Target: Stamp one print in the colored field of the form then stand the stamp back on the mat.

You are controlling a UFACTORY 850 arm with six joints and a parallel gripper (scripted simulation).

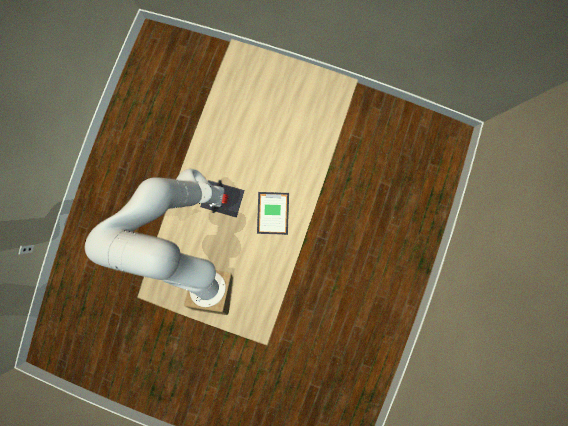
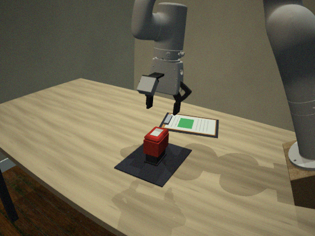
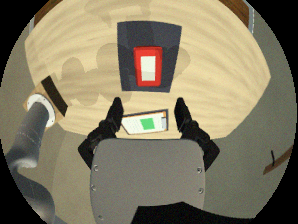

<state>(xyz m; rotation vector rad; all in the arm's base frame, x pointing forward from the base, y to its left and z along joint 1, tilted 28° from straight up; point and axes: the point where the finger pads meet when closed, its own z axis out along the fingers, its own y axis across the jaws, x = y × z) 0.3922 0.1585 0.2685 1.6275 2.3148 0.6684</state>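
Now: hand 10 mm past the stamp, 30 mm to the right of it and 120 mm above it. Also, from my hand: mat 10 mm behind, 30 mm to the left, 170 mm below; form 100 mm ahead, 260 mm to the right, 170 mm below.
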